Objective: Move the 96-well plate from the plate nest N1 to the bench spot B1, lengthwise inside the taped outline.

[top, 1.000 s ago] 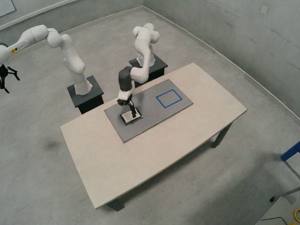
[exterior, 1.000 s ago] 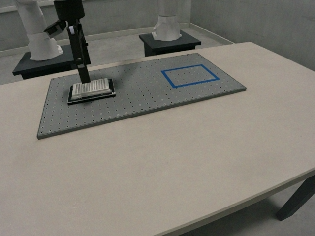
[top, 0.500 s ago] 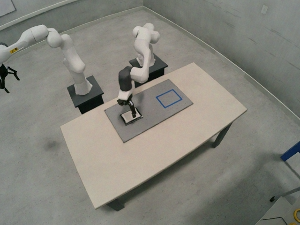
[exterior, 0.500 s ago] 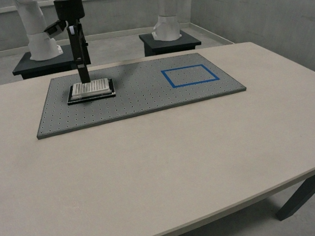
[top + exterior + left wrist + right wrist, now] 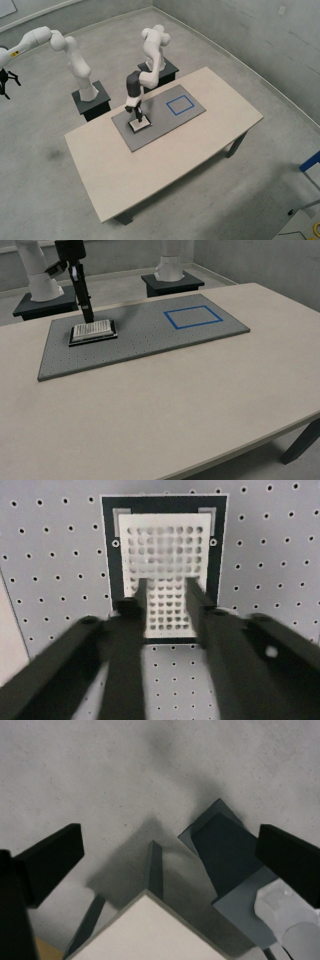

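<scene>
The white 96-well plate lies 70 mm below my left hand. The rest, counted from my left hand: black plate nest: 80 mm below.
</scene>
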